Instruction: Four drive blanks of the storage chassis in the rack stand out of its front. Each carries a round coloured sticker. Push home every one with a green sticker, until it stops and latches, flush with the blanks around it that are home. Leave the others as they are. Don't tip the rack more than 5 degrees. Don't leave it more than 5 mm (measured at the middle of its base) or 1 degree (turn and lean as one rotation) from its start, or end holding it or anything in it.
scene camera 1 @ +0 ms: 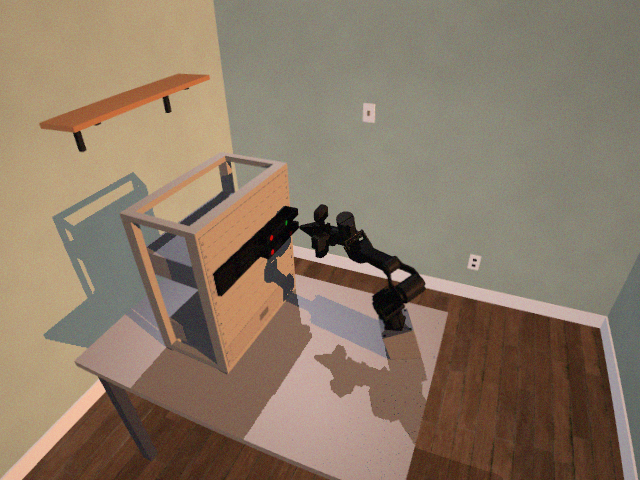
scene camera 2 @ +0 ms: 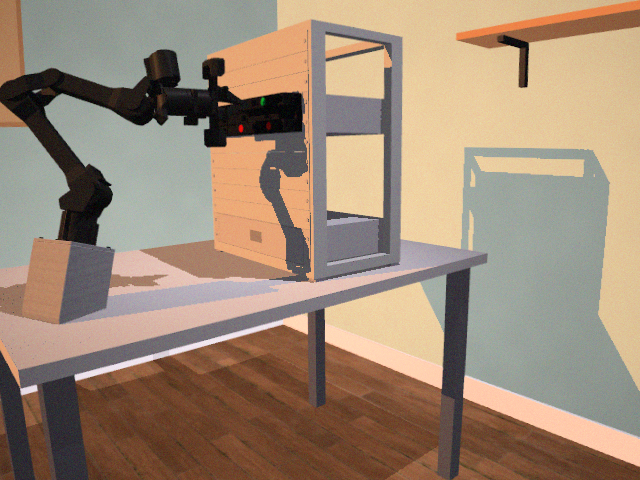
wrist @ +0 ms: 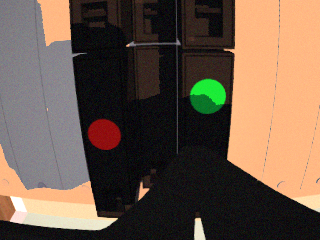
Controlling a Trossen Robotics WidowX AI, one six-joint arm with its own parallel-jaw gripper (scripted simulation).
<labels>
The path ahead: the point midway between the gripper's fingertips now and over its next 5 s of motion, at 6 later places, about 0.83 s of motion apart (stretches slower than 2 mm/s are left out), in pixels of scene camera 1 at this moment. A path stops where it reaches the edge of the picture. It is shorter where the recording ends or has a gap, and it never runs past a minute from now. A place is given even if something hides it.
My gripper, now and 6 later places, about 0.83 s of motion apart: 299, 226; 294, 220; 292, 218; 290, 219; 288, 218; 285, 217; 284, 217
</labels>
